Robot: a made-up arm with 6 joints. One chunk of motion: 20 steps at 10 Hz.
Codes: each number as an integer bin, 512 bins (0 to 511) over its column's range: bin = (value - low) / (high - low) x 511, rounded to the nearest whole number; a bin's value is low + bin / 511 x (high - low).
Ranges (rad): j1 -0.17..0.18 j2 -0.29..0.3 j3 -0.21..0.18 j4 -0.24..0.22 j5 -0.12..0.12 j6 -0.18..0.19
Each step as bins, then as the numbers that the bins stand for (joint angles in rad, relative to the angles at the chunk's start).
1 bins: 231 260 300 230 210 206
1 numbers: -0.0118 0.0102 0.0190 -0.0330 -0.0214 -0.0308
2 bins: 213 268 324 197 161 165
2 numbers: -0.0241 0.0194 0.0373 -0.0627 -0.0444 -0.0605
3 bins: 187 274 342 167 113 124
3 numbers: -0.0419 0.0264 0.0510 -0.0897 -0.0669 -0.0902
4 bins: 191 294 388 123 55 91
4 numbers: -0.0392 0.0495 0.0861 -0.1293 -0.0942 -0.1141
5 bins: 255 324 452 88 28 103
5 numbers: 0.0047 0.0841 0.1350 -0.1608 -0.1068 -0.1054
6 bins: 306 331 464 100 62 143
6 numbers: 0.0396 0.0922 0.1441 -0.1500 -0.0909 -0.0765
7 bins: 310 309 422 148 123 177
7 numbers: 0.0423 0.0668 0.1121 -0.1068 -0.0622 -0.0518
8 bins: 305 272 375 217 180 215
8 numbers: 0.0389 0.0241 0.0762 -0.0447 -0.0355 -0.0243
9 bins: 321 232 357 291 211 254
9 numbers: 0.0499 -0.0221 0.0625 0.0220 -0.0209 0.0039
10 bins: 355 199 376 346 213 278
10 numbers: 0.0732 -0.0602 0.0770 0.0715 -0.0200 0.0213
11 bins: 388 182 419 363 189 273
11 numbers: 0.0958 -0.0799 0.1098 0.0868 -0.0312 0.0177
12 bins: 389 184 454 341 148 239
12 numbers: 0.0964 -0.0776 0.1365 0.0670 -0.0505 -0.0069
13 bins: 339 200 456 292 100 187
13 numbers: 0.0622 -0.0591 0.1380 0.0229 -0.0730 -0.0446
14 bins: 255 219 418 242 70 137
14 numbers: 0.0047 -0.0371 0.1090 -0.0222 -0.0871 -0.0808
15 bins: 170 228 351 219 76 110
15 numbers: -0.0536 -0.0268 0.0579 -0.0429 -0.0843 -0.1004
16 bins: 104 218 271 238 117 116
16 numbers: -0.0988 -0.0383 -0.0032 -0.0258 -0.0650 -0.0960
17 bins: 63 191 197 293 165 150
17 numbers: -0.1268 -0.0695 -0.0596 0.0238 -0.0425 -0.0714
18 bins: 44 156 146 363 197 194
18 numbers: -0.1399 -0.1099 -0.0986 0.0868 -0.0275 -0.0395
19 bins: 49 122 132 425 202 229
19 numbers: -0.1364 -0.1491 -0.1093 0.1426 -0.0251 -0.0142
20 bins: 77 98 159 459 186 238
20 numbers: -0.1173 -0.1768 -0.0886 0.1732 -0.0326 -0.0077
